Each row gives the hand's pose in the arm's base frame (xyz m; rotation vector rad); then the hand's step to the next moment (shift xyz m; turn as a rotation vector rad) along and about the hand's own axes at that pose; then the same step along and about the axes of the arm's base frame.
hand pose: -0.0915 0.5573 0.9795 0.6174 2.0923 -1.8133
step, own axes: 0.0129 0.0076 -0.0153 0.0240 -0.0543 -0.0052
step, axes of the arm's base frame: -0.0065 0.0175 -0.0105 -0.0479 0.0021 0.0354
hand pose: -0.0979 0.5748 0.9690 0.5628 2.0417 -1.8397
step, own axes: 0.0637 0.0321 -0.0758 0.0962 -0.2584 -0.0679
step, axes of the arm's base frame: -0.0379 0.0824 -0.0511 -0.2115 0.0518 0.1823
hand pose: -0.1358 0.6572 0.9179 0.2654 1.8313 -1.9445
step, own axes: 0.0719 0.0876 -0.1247 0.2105 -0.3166 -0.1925
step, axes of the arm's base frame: -0.0446 0.1073 -0.1220 -0.3586 0.1530 0.1721
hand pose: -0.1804 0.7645 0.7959 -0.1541 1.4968 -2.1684
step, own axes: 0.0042 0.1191 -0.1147 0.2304 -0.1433 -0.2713
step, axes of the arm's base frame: -0.0056 0.0626 -0.1530 -0.3467 0.1633 -0.0187
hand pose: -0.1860 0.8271 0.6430 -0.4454 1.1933 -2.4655
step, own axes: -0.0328 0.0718 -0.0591 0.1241 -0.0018 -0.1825
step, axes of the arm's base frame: 0.0169 0.0137 -0.0962 -0.1885 0.0693 -0.0916
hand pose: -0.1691 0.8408 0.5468 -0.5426 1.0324 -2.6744
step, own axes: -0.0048 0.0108 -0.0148 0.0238 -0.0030 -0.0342
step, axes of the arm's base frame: -0.0010 0.0026 -0.0187 -0.0360 0.0147 -0.0152
